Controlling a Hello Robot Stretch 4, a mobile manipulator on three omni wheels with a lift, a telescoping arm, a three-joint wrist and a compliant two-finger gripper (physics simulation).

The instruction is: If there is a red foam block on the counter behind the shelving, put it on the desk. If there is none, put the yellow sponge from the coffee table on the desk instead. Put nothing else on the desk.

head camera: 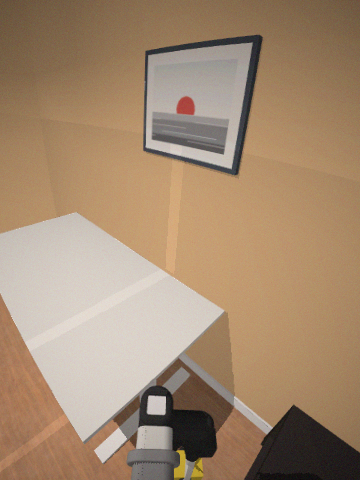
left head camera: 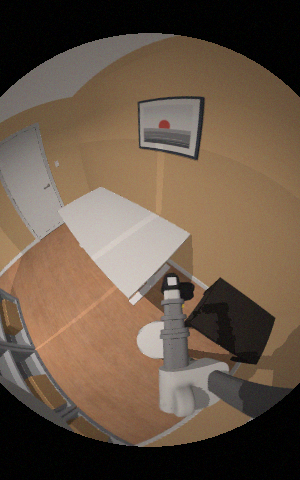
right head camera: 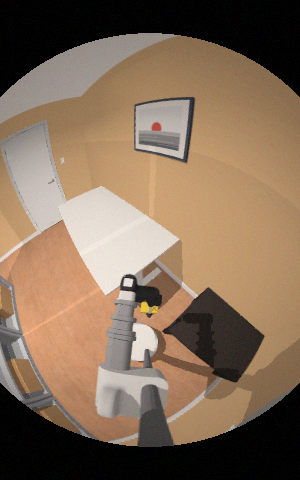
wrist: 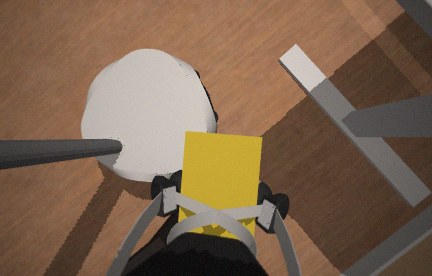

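Where they show: gripper, fingertip midpoint: (head camera: 184, 467) (wrist: 219, 191); robot's base at its link origin: (left head camera: 156, 338) (right head camera: 137, 340) (wrist: 161, 120).
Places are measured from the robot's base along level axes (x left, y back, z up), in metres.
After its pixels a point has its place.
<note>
The yellow sponge (wrist: 222, 165) {z 0.729, x -0.058, y -0.265 m} (right head camera: 148, 306) {z 0.729, x -0.080, y -0.267 m} is between the two fingertips of my gripper (wrist: 219, 191) {z 0.688, x -0.088, y -0.263 m}, which is shut on it; part of the sponge also shows low in the head camera view. The gripper hangs above the floor, beyond the near end of the white desk (head camera: 100, 280) {z 0.692, x 0.350, y -1.040 m} (left head camera: 125, 220) {z 0.693, x 0.299, y -1.053 m} (right head camera: 115, 220) {z 0.692, x 0.318, y -1.053 m}. No object shows on the visible desk top. The dark coffee table (head camera: 315, 445) {z 0.422, x -0.666, y -0.366 m} (left head camera: 245, 320) {z 0.423, x -0.820, y -0.028 m} (right head camera: 225, 340) {z 0.422, x -0.770, y 0.010 m} is to the right of the gripper. The counter and any red foam block do not show in these views.
My round white base (wrist: 145, 110) {z 0.187, x 0.018, y -0.003 m} (left head camera: 149, 340) {z 0.187, x 0.077, y 0.005 m} is below the arm. The desk's foot bar (wrist: 302, 70) lies near the floor. Grey shelving (left head camera: 20, 347) {z 0.252, x 1.644, y 0.513 m} with brown boxes is at lower left. A framed picture (head camera: 190, 132) {z 1.455, x -0.065, y -1.106 m} hangs on the wall; a door (right head camera: 32, 175) {z 1.159, x 2.095, y -1.698 m} is at far left.
</note>
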